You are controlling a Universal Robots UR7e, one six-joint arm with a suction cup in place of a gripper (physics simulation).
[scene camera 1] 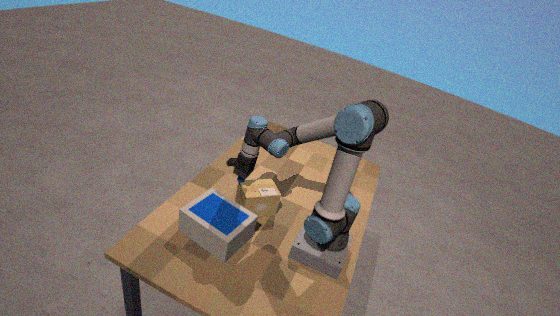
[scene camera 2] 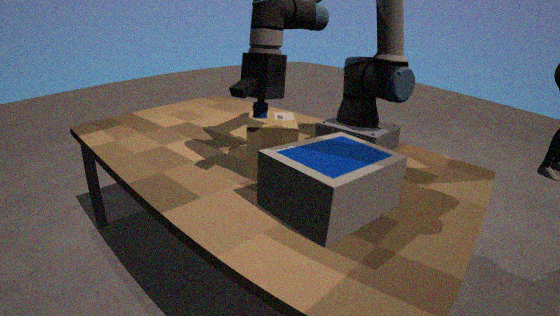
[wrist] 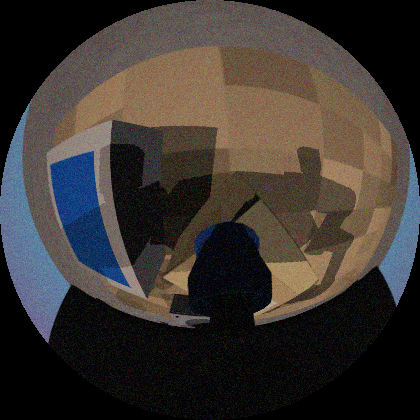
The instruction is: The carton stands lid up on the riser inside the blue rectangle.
My suction cup (wrist: 227, 260) holds nothing. The cup hangs 13 cm from the middle of a tan carton (scene camera 1: 261, 196), above it.
The tan carton is seen too in the wrist view (wrist: 234, 200).
